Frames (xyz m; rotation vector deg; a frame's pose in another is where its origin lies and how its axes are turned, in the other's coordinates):
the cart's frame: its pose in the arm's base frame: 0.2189 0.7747 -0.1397 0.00 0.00 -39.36
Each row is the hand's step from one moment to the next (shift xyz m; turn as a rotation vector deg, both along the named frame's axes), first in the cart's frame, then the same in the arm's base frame.
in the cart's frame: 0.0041 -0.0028 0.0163 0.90 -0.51 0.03
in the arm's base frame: 0.0014 -0.0048 0.0163 0.37 -0.97 0.03
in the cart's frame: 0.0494 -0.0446 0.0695 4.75 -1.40 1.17
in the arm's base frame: 0.0099 -0.0658 0.0695 2.78 -4.09 1.17
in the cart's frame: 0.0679 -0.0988 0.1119 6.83 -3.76 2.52
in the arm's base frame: -0.0102 -0.1195 0.1119 2.90 -7.24 2.52
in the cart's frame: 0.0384 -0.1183 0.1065 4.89 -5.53 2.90
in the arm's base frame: -0.0453 -0.1158 0.1065 0.27 -7.38 2.90
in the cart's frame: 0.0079 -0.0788 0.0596 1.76 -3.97 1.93
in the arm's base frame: -0.0439 -0.0659 0.0596 -1.16 -4.19 1.93
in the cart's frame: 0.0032 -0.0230 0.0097 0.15 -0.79 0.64
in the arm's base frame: -0.0121 -0.0198 0.0097 -0.39 -0.71 0.64
